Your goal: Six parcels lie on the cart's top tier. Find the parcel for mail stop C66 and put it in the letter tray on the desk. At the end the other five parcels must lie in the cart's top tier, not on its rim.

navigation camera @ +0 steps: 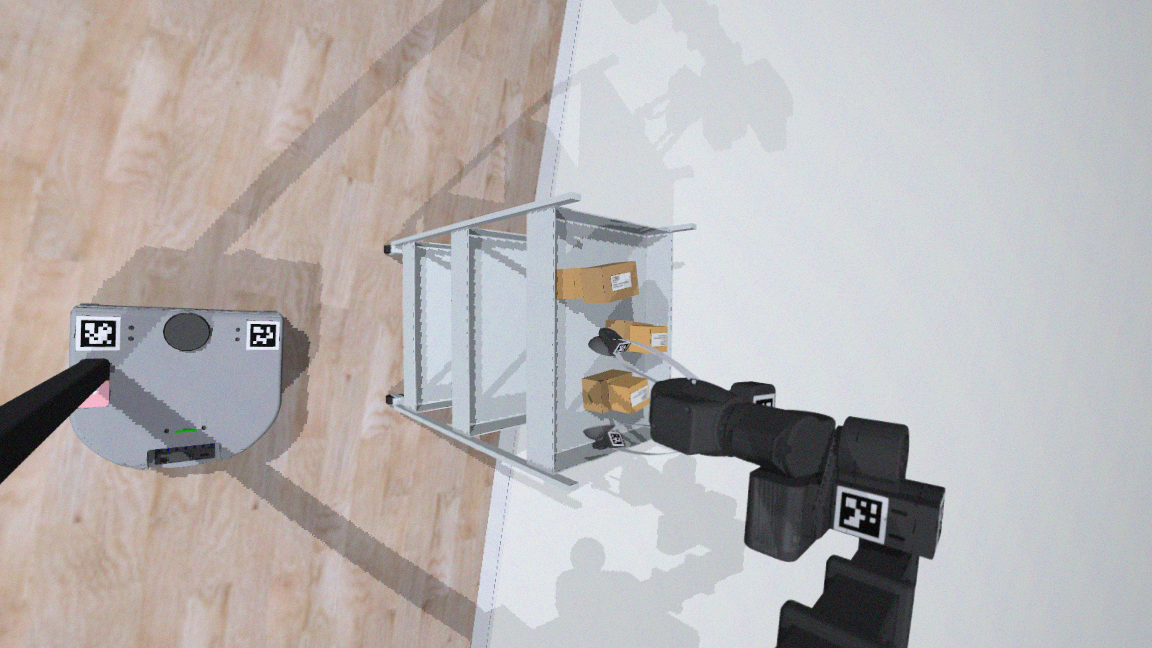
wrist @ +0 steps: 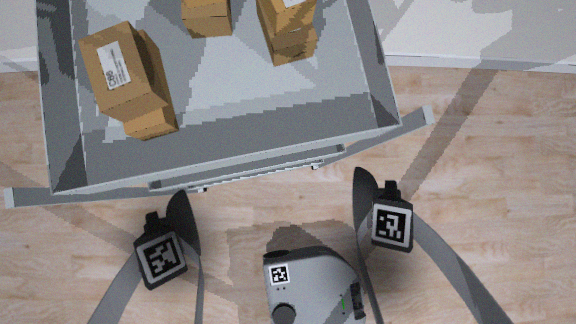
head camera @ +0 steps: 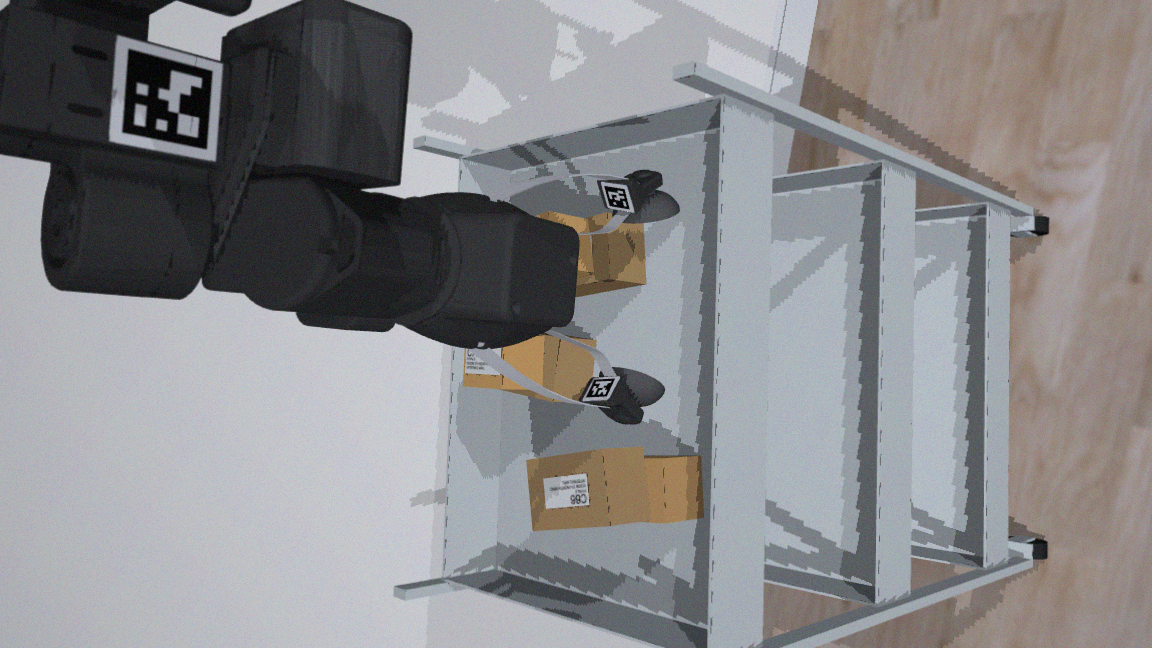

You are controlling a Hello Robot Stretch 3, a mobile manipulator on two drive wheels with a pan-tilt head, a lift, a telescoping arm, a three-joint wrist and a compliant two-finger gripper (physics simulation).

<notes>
In view: my gripper [head camera: 651, 299] and a grey cart [head camera: 840, 361].
My gripper also shows in the navigation camera view [navigation camera: 594, 386] and in the wrist view [wrist: 273, 201]. The grey cart also shows in the navigation camera view [navigation camera: 483, 333] and in the wrist view [wrist: 239, 117].
</notes>
